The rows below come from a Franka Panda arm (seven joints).
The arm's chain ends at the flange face. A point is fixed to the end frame.
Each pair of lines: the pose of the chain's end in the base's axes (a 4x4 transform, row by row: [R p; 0 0 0 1], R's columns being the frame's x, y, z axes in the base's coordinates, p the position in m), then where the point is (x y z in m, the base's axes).
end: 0.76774, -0.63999, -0.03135, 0.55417; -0.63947, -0.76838, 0.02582, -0.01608; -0.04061, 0.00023, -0.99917, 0.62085; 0, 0, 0, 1
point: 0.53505 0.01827 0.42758
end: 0.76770, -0.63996, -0.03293, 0.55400; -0.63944, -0.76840, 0.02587, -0.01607; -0.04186, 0.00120, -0.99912, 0.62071; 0, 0, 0, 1
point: 0.53457 0.01829 0.42747
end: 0.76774, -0.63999, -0.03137, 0.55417; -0.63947, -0.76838, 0.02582, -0.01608; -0.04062, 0.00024, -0.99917, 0.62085; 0, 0, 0, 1
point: 0.53504 0.01827 0.42758
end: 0.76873, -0.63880, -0.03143, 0.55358; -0.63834, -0.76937, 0.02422, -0.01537; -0.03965, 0.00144, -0.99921, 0.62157; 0, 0, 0, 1
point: 0.53440 0.01865 0.42825
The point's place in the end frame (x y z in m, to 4 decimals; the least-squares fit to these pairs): -0.0288 -0.0142 0.1946
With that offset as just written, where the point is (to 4 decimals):
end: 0.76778, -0.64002, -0.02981, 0.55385; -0.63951, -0.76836, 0.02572, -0.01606; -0.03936, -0.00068, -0.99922, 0.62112; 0, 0, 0, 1
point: 0.5350 0.0183 0.4278
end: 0.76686, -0.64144, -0.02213, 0.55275; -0.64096, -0.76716, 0.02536, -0.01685; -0.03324, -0.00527, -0.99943, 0.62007; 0, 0, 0, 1
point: 0.5355 0.0174 0.4266
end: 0.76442, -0.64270, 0.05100, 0.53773; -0.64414, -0.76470, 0.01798, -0.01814; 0.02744, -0.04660, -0.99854, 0.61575; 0, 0, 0, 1
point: 0.5348 0.0148 0.4213
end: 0.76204, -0.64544, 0.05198, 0.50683; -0.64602, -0.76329, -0.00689, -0.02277; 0.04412, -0.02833, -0.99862, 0.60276; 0, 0, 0, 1
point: 0.5042 0.0053 0.4076
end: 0.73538, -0.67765, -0.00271, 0.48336; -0.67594, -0.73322, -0.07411, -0.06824; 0.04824, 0.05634, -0.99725, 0.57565; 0, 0, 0, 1
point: 0.4713 -0.0528 0.3794
